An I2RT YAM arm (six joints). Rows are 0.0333 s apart.
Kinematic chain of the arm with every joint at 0, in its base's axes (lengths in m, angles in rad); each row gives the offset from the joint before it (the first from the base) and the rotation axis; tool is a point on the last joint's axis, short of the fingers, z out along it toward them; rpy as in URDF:
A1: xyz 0 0 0.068 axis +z
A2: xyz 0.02 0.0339 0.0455 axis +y
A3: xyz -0.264 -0.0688 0 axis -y
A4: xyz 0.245 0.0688 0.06 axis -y
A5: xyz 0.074 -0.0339 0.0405 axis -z
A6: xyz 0.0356 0 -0.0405 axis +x
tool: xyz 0 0 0 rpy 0 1.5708 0
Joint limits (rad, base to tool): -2.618..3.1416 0..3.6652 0..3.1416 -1.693..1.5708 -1.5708..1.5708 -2.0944..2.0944
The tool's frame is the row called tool.
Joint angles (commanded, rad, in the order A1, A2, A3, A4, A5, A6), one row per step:
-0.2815 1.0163 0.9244 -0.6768 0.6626 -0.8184
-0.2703 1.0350 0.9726 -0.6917 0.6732 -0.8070
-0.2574 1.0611 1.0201 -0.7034 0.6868 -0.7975
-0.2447 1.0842 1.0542 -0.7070 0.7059 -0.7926
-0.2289 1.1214 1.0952 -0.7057 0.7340 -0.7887
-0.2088 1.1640 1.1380 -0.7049 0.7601 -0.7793
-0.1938 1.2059 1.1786 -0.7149 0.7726 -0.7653
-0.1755 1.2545 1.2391 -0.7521 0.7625 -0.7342
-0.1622 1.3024 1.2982 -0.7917 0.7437 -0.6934
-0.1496 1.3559 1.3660 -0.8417 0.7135 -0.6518
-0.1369 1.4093 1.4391 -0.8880 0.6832 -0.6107
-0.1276 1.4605 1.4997 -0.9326 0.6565 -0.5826
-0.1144 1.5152 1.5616 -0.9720 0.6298 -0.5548
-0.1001 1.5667 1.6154 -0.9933 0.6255 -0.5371
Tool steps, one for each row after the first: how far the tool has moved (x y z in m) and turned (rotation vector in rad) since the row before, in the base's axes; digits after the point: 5 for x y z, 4 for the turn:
0.00451 0.00081 0.01114 -0.0067 -0.0206 -0.0026
0.00611 0.00077 0.00967 -0.0078 -0.0141 -0.0021
0.00565 0.00084 0.00648 -0.0124 -0.0077 -0.0039
0.00919 0.00062 0.00619 -0.0180 -0.0035 -0.0070
0.01092 0.00164 0.00521 -0.0136 -0.0045 -0.0039
0.01016 0.00129 0.00322 -0.0006 0.0017 -0.0010
0.01106 0.00286 0.00521 0.0235 -0.0006 0.0103
0.01063 0.00220 0.00406 0.0340 -0.0053 0.0057
0.01154 0.00245 0.00389 0.0440 0.0012 0.0108
0.01182 0.00274 0.00513 0.0431 -0.0061 0.0093
0.01094 0.00204 0.00136 0.0367 0.0130 0.0095
0.01240 0.00329 0.00046 0.0364 0.0112 0.0120
0.01263 0.00330 -0.00027 0.0128 0.0073 0.0053

